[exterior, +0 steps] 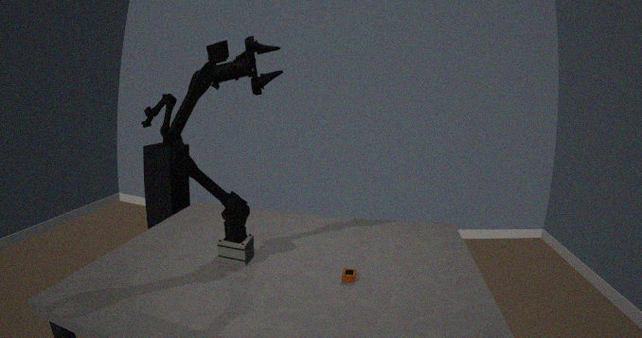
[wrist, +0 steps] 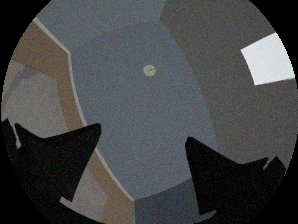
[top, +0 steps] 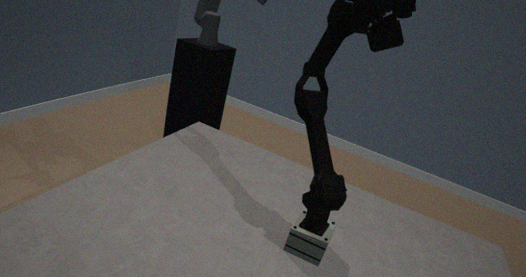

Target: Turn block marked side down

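The orange block lies 25 cm ahead of my gripper tip, 2 cm to the right of it and 63 cm below it.
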